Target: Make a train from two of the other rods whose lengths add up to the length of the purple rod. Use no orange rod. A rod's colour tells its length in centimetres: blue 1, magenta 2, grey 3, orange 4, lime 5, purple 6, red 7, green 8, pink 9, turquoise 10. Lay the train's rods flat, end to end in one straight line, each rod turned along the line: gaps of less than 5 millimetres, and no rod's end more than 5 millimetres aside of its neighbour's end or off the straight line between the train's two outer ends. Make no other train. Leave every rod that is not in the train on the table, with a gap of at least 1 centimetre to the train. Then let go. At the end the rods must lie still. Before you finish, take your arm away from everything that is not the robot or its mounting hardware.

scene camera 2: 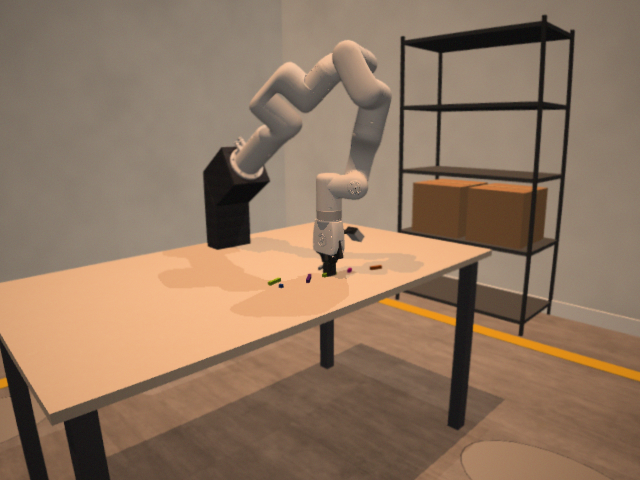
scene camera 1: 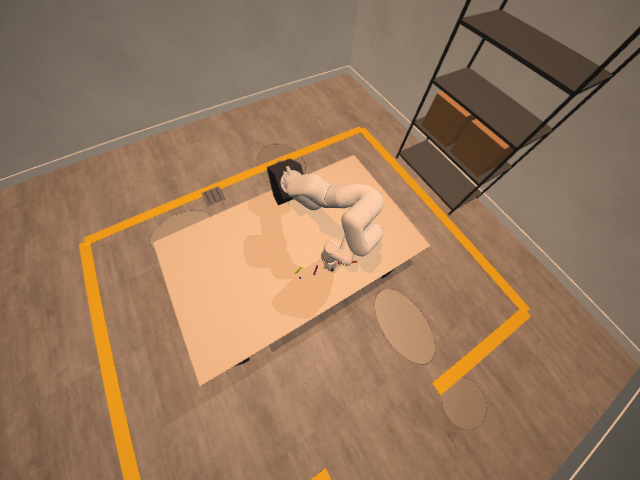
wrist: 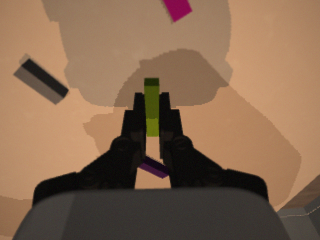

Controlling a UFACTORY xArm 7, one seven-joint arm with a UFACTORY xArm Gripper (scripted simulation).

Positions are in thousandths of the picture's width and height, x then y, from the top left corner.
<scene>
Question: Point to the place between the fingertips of my gripper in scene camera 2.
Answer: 515, 574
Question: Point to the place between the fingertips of my gripper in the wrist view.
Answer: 477, 448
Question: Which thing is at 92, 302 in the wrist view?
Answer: A grey rod.
</scene>
